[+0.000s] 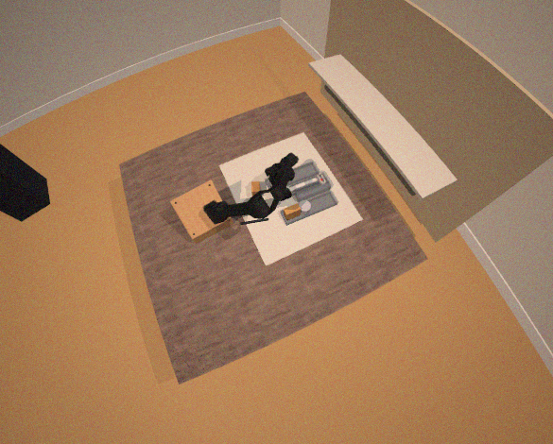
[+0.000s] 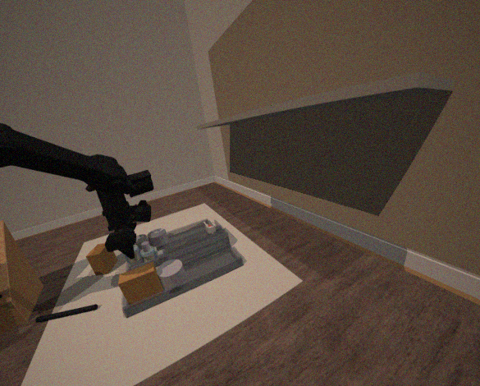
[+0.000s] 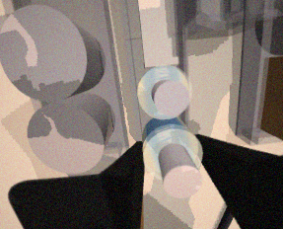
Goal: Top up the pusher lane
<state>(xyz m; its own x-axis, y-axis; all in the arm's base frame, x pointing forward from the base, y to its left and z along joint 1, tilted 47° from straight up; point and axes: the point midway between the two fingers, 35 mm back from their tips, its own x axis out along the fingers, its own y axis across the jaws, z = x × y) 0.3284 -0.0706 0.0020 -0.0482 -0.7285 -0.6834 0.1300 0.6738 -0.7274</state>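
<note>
Right now the grey lane rack is 140 mm ahead of my gripper tip, 50 mm to the right of it and 30 mm below it. Also, from my gripper tip: black pen: 180 mm behind, 60 mm to the right, 40 mm below.
</note>
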